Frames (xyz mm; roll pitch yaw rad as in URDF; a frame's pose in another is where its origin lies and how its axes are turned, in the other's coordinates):
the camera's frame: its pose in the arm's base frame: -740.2 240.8 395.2 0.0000 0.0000 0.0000
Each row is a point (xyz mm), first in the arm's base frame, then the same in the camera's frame.
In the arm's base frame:
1: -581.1 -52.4 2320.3
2: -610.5 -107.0 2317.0
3: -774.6 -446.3 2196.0
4: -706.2 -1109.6 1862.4
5: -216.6 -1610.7 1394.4
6: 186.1 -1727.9 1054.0
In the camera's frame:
1: 159.1 -293.2 1925.1
2: 129.7 -347.8 1921.8
3: -34.4 -687.1 1800.8
4: 34.0 -1350.4 1467.2
5: 523.6 -1851.5 999.2
6: 926.3 -1968.7 658.8

